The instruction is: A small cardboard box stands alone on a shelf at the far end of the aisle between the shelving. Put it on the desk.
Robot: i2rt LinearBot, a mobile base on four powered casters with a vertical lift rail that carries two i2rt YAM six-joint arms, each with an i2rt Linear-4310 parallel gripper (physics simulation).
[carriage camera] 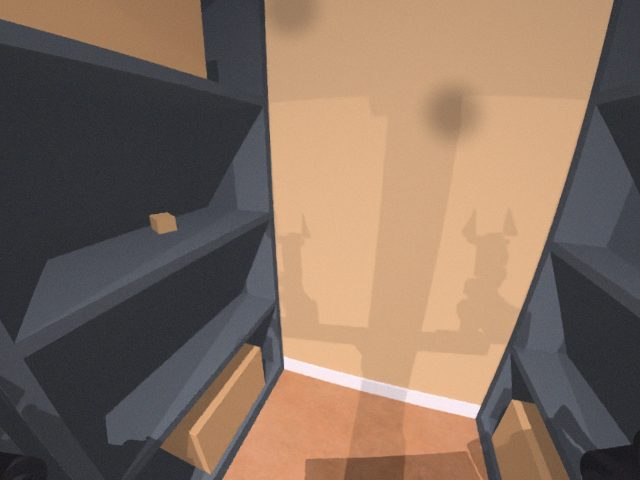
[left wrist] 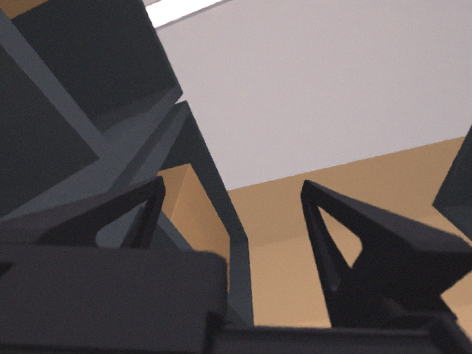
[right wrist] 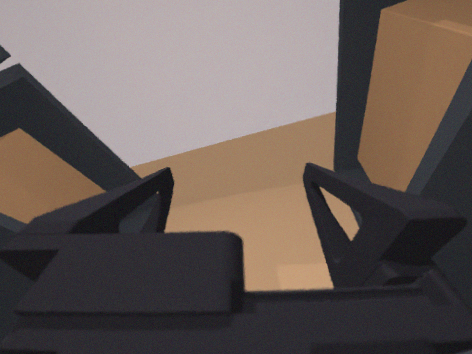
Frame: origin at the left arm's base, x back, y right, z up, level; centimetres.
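Seen in the pictures: left gripper, fingertip midpoint: (left wrist: 232,185); right gripper, fingertip midpoint: (right wrist: 237,172).
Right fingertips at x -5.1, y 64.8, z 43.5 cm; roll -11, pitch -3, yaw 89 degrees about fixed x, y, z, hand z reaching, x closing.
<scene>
Offsets run from my right fingertips to a thing's top centre. "*": to the spot under its first point. Level surfaces: height alone.
A small cardboard box @[dx -69.3, dy -86.7, dz -24.4 cm] (carriage camera: 163,223) stands alone on a middle shelf @[dz -29.4 cm] (carriage camera: 103,268) of the left shelving in the carriage camera, toward the shelf's back. My left gripper (left wrist: 232,185) is open and empty, pointing up toward the ceiling and end wall; the small box does not show in the left wrist view. My right gripper (right wrist: 237,172) is open and empty too, pointing up between the shelving units. In the carriage camera the fingers of both grippers are out of view. The desk does not show in these views.
Shelving units stand on both sides, with the end wall (carriage camera: 330,206) between them. Larger cardboard boxes lie low in the left (carriage camera: 232,408) and right (carriage camera: 522,444) shelving in the carriage camera. Another large box @[* dx -43.3, dy -71.6, dz +20.9 cm] (carriage camera: 118,31) sits on the upper left shelf. Dark arm parts show at the lower corners.
</scene>
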